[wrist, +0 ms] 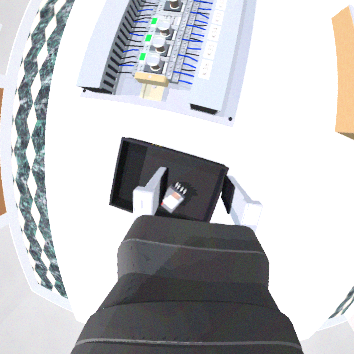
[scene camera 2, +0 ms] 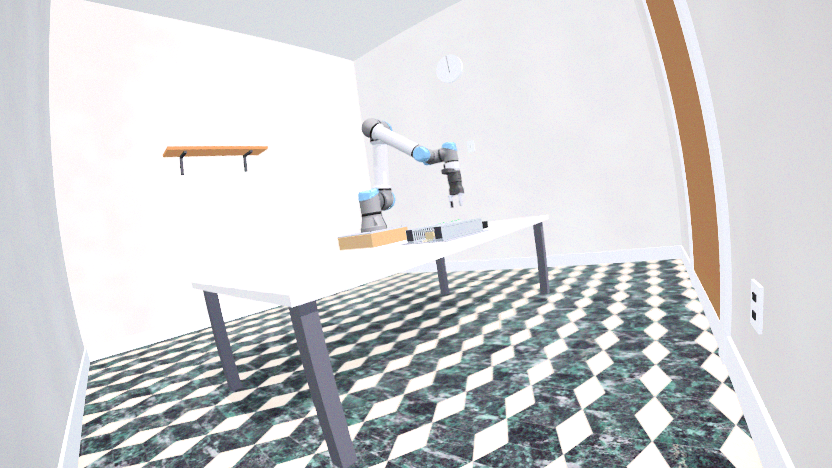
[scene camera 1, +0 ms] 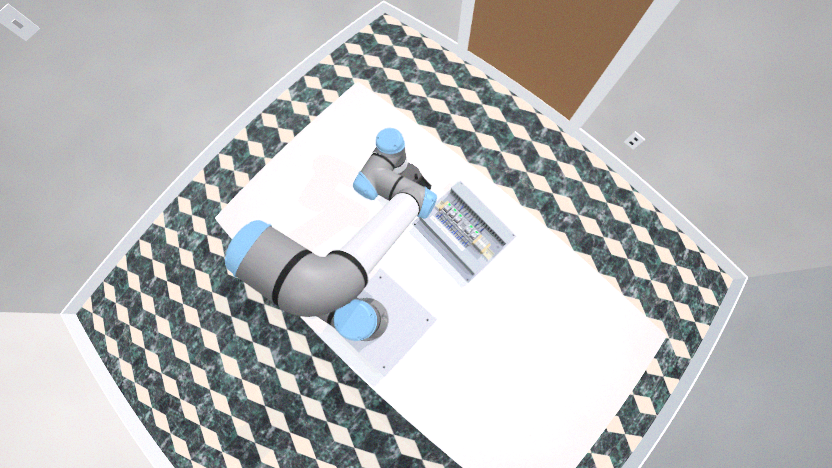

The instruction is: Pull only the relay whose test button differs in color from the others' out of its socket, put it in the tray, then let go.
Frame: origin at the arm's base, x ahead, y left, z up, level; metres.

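Seen in the pictures: gripper, fingertip midpoint: (wrist: 194,182) (scene camera 2: 456,206); arm's base at its link origin: (scene camera 2: 374,230).
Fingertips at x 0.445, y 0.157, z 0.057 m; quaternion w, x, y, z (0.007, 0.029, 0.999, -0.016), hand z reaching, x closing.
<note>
Pixels of each thing's top centre, then the offset from my fingertips to it. "pt": a spot on its surface instead. Level surfaces: height alone.
- relay at its top centre: (wrist: 171,198) dx +0.030, dy +0.056, dz -0.108 m
- black tray at a spot on its surface: (wrist: 134,167) pt dx +0.097, dy +0.016, dz -0.129 m
- tan end stop at its top centre: (wrist: 149,76) dx +0.068, dy -0.123, dz -0.091 m
- white table at its surface level: dz -0.131 m
The relay (wrist: 172,199) with the red test button lies tipped over in the black tray (wrist: 134,167), its metal pins showing; a sliver of red shows at its left edge. My gripper (wrist: 194,182) (scene camera 2: 456,204) is open and empty, raised above the tray. In the wrist view its left finger overlaps the tray's inside and its right finger the tray's right edge. Relays with green buttons, such as the end one (wrist: 154,63), sit in sockets in the panel (wrist: 220,60) (scene camera 1: 491,220). The gripper's body hides the tray's near edge in the wrist view.
The panel has raised grey ducts on both sides and blue wires beside the sockets. A tan end stop (wrist: 151,78) closes the row at the tray end. The orange-sided base block (scene camera 2: 372,239) (wrist: 345,75) stands beside the panel on the white table (scene camera 1: 523,349).
</note>
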